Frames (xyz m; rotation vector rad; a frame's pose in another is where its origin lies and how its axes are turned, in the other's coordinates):
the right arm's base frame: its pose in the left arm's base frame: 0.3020 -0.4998 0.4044 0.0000 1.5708 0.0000
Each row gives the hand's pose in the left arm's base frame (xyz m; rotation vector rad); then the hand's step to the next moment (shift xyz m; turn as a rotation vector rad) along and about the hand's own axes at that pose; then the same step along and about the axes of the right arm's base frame.
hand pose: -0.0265 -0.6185 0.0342 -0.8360 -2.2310 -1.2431
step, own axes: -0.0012 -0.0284 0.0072 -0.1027 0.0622 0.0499
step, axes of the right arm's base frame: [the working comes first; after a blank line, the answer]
step, axes of the left arm's base frame: -0.0195 -0.0058 -0.0211 0.1120 0.0392 -0.0532

0.0211 -0.0058 -0.0195 0.0532 0.0392 0.1120
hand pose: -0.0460 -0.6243 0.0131 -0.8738 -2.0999 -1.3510
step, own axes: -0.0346 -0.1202 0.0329 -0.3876 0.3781 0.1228
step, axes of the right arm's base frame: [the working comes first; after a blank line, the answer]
step, axes of the left arm's base frame: -0.0671 -0.0150 -0.1095 0.5321 0.1313 -0.0885

0.1095 -0.0150 -0.0671 0.0885 0.1313 0.5321
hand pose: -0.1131 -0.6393 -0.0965 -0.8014 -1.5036 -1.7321
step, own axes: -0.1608 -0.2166 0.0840 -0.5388 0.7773 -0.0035
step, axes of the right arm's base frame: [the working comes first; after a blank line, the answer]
step, axes of the left arm's base frame: -0.0868 0.1187 -0.2413 0.9457 -0.0112 -0.0059

0.2413 0.1187 -0.0868 0.0059 -0.0112 0.9457
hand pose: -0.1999 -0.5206 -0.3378 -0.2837 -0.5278 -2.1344
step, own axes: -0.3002 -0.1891 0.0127 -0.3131 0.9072 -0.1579
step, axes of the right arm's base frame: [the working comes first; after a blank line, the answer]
step, axes of the left arm's base frame: 0.0184 0.3188 -0.1552 0.9208 -0.3126 -0.0203

0.1552 0.3188 0.0184 0.0203 -0.3126 0.9208
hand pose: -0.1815 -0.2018 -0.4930 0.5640 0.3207 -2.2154
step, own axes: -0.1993 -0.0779 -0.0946 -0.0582 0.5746 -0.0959
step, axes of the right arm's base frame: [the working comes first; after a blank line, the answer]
step, axes of the left arm's base frame: 0.0818 0.2183 0.0198 0.5018 -0.2911 -0.0787

-0.0198 0.2183 0.0818 0.0787 -0.2911 0.5018
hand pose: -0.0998 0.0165 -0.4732 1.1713 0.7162 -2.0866
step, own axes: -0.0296 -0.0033 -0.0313 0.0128 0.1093 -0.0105
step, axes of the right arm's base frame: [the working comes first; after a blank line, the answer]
step, axes of the left arm's base frame: 0.0262 0.0321 0.0122 0.0817 -0.0671 -0.0324

-0.0122 0.0321 0.0262 0.0324 -0.0671 0.0817
